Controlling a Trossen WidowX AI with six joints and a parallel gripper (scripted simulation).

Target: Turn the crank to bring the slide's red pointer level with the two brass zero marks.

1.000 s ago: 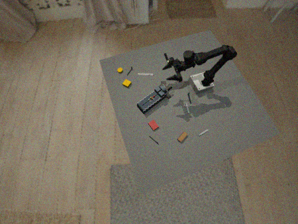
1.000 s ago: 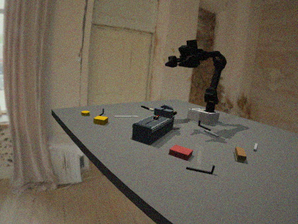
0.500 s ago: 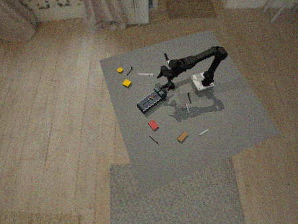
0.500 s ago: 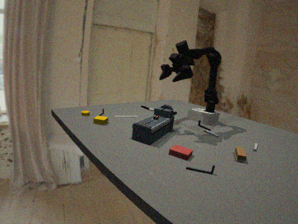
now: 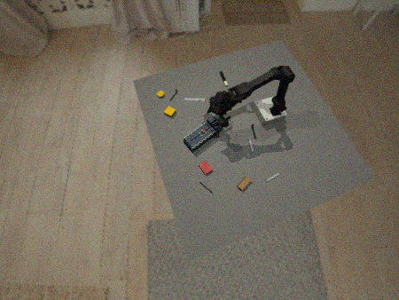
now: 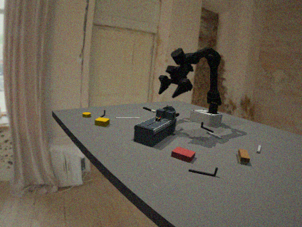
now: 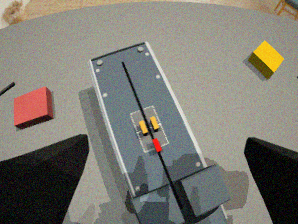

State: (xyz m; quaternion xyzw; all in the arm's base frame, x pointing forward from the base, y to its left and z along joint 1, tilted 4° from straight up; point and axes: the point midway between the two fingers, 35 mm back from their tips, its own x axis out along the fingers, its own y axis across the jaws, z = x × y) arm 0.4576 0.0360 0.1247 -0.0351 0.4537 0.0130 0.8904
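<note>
Right now the dark handle is 130 mm behind my gripper tip, 40 mm to the right of it and 120 mm below it. Round my gripper tip: red pointer 20 mm ahead, 110 mm below; yellow block 220 mm ahead, 220 mm to the right, 180 mm below; red block 80 mm ahead, 230 mm to the left, 180 mm below.
</note>
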